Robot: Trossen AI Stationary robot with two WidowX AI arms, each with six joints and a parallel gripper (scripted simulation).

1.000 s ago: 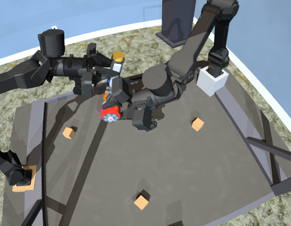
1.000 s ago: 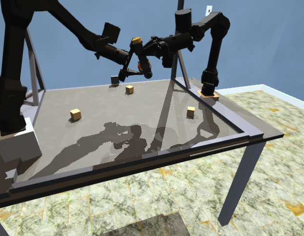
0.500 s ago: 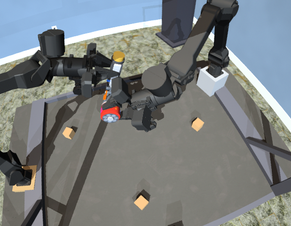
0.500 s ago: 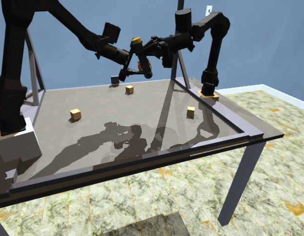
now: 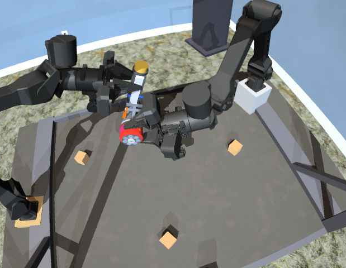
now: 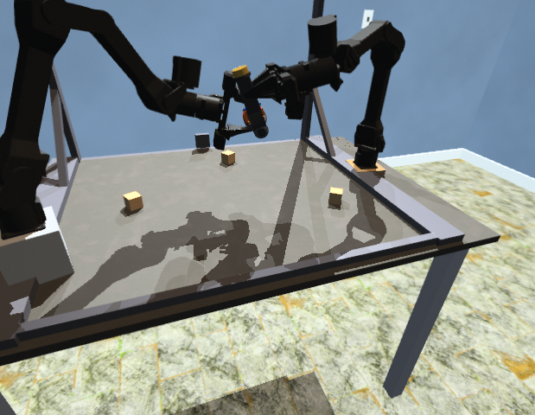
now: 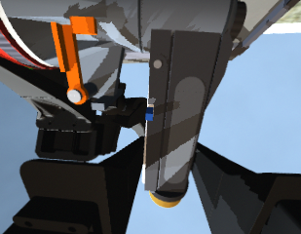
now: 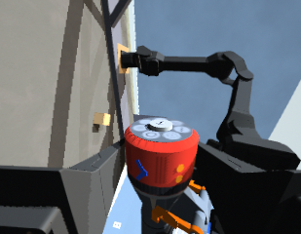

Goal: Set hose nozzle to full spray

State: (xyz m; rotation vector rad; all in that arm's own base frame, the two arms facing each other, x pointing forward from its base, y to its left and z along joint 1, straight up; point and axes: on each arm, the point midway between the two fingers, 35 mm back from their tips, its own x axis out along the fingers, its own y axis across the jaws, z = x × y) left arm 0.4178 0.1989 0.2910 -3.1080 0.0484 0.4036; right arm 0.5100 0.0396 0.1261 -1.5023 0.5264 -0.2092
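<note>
Right now the red spray ring is 2 cm to the left of my right hand, 1 cm below it and 1 cm ahead of it.
</note>
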